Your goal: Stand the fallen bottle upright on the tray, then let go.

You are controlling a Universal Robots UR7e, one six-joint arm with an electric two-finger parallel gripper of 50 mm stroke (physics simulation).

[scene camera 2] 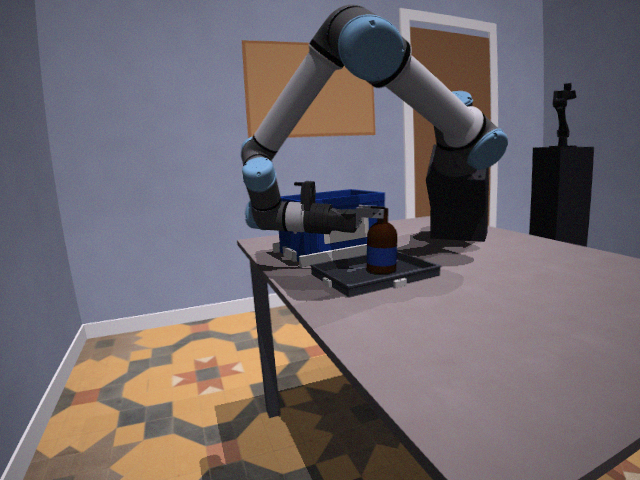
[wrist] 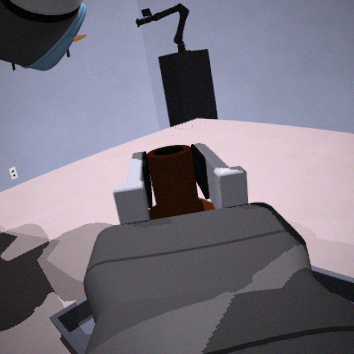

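Where they show: gripper, fingertip midpoint: [scene camera 2: 384, 212] [wrist: 170, 164]; arm's base, origin of the base link: [scene camera 2: 457, 160].
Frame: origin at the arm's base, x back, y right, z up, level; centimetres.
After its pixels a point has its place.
Observation:
The brown bottle [scene camera 2: 382, 242] {y -29.3, x -34.3, z -17.4 cm} [wrist: 173, 182] {y -25.4, x -34.3, z -11.4 cm} with a blue label stands upright on the dark tray [scene camera 2: 372, 287] {y -38.1, x -39.3, z -25.0 cm} [wrist: 332, 280] {y -37.1, x -37.9, z -24.0 cm} in the scene view. Its base appears to rest on the tray's floor. My gripper [scene camera 2: 383, 212] {y -26.1, x -32.7, z -10.9 cm} [wrist: 170, 164] {y -26.1, x -32.7, z -10.9 cm} reaches in level from the left and is shut on the bottle's neck, close below the mouth. In the wrist view the neck is between the two dark pads, with its open mouth facing up. The gripper body hides most of the bottle and tray there.
A blue crate [scene camera 2: 330, 198] {y -10.1, x -43.1, z -8.5 cm} stands behind the tray, partly hidden by the arm. A pale low bar [scene camera 2: 330, 255] {y -11.6, x -44.1, z -24.2 cm} lies between them. The black robot base [scene camera 2: 457, 206] {y 0.2, x 0.1, z -14.7 cm} is at the table's back. A black pedestal [scene camera 2: 560, 193] [wrist: 189, 87] with a small arm stands beyond the table.

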